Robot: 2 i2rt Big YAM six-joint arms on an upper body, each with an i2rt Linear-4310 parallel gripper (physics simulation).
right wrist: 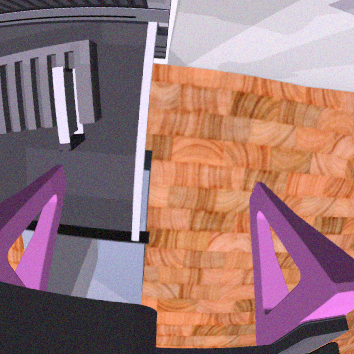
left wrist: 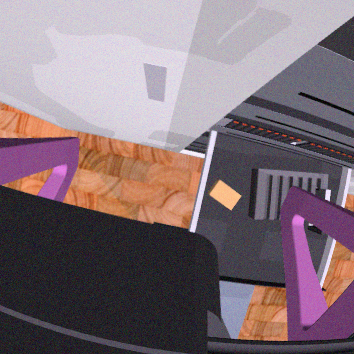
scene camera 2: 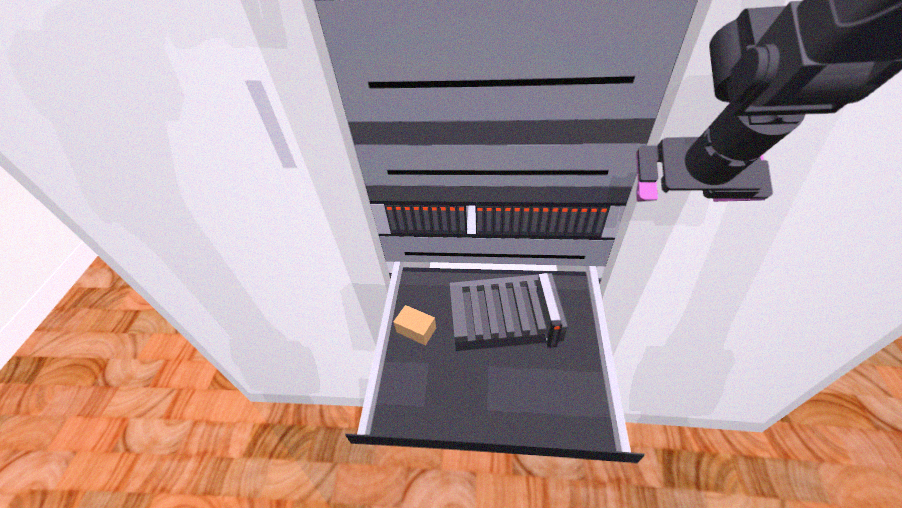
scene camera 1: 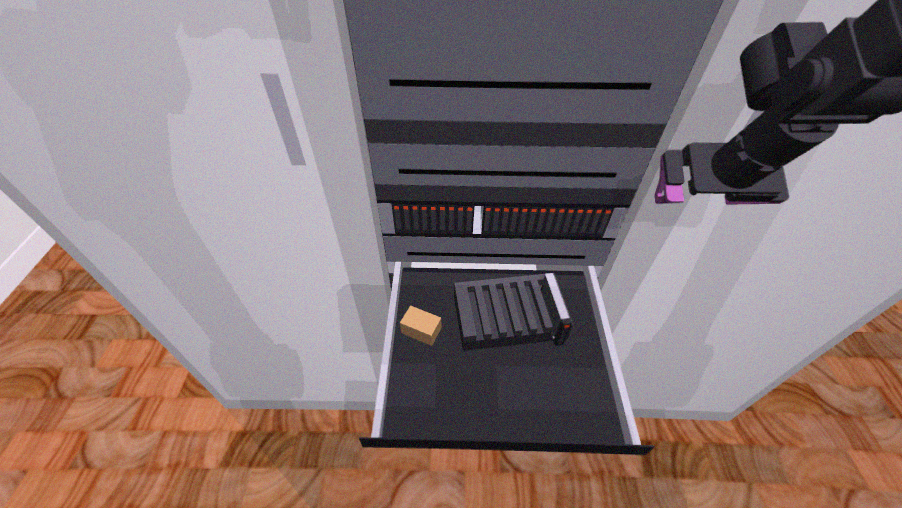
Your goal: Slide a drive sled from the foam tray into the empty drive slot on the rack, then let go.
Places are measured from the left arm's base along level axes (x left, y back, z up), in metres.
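Pixels of known places: left gripper, between the fingertips: (left wrist: 185,174); right gripper, between the fingertips: (right wrist: 158,182) (scene camera 2: 675,197) (scene camera 1: 690,199).
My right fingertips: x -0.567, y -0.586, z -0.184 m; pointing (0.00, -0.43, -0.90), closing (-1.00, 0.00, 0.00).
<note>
For each thing: its top centre in the pictures, then the offset to it from my right fingertips. "spot": a spot on its surface instead.
- drive sled, centre of its top: (right wrist: 60,109) (scene camera 2: 550,298) (scene camera 1: 558,297) (left wrist: 326,212) dx +0.139, dy -0.001, dz -0.250 m
- grey slotted foam tray, centre of its top: (right wrist: 27,89) (scene camera 2: 505,303) (scene camera 1: 511,302) (left wrist: 293,195) dx +0.218, dy -0.025, dz -0.306 m
- pulled-out dark drawer, a spot on its surface: (scene camera 2: 492,403) (scene camera 1: 503,402) spot: dx +0.241, dy +0.157, dz -0.361 m
- orange-tan block, centre of its top: (scene camera 1: 420,320) (scene camera 2: 414,319) (left wrist: 225,194) dx +0.400, dy +0.011, dz -0.321 m
A drive sled (scene camera 1: 557,299) (scene camera 2: 550,299) (right wrist: 61,105) with a pale top edge and an orange-red mark stands in the end slot of the grey slotted foam tray (scene camera 1: 463,312) (scene camera 2: 458,312) (left wrist: 256,195) (right wrist: 90,85). The empty drive slot (scene camera 1: 477,219) (scene camera 2: 471,219) shows as a pale gap in the rack's row of red-tipped drives. My right gripper (scene camera 1: 712,196) (scene camera 2: 693,195) (right wrist: 158,182) is open and empty, in front of the right-hand cabinet panel, above and right of the tray. My left gripper (left wrist: 185,174) is open and empty; one finger partly covers the tray in its wrist view.
The foam tray lies in a pulled-out dark drawer (scene camera 1: 504,403) (scene camera 2: 492,403) with pale side rails, below the rack. An orange-tan block (scene camera 1: 420,324) (scene camera 2: 414,324) (left wrist: 225,194) lies in the drawer left of the tray. Tall pale cabinet panels flank the rack.
</note>
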